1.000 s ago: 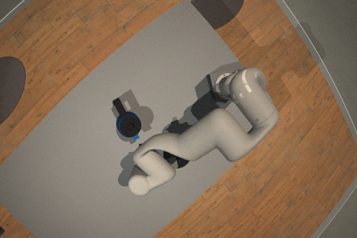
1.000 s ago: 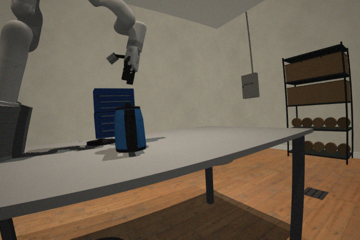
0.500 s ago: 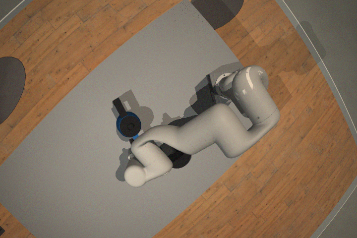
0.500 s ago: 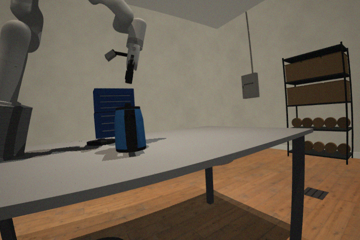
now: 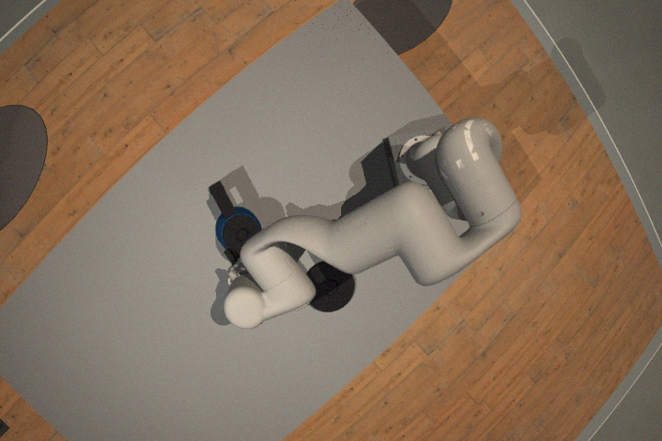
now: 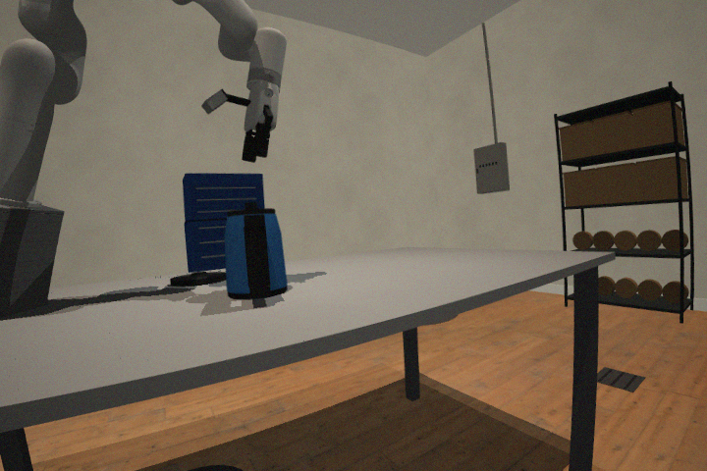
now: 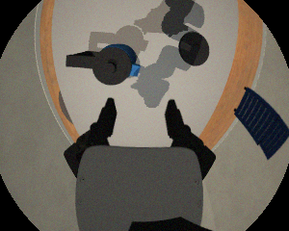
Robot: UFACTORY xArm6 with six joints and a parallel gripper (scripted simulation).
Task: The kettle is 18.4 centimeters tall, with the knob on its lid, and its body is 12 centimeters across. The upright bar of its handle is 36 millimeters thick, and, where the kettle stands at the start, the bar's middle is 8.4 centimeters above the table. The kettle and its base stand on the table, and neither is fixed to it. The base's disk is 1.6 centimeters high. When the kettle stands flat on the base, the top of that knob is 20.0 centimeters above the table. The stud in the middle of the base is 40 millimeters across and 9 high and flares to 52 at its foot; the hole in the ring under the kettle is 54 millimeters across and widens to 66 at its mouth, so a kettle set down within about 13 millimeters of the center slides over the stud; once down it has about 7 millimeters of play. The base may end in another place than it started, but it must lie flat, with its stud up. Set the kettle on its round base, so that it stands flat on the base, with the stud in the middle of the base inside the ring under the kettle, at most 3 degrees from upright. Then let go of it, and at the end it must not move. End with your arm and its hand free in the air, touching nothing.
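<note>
The blue kettle lies 210 mm below my hand, 90 mm to the right of it and 60 mm behind it. Also, from my hand: round black base (290 mm below, 250 mm to the left, 60 mm behind).
</note>
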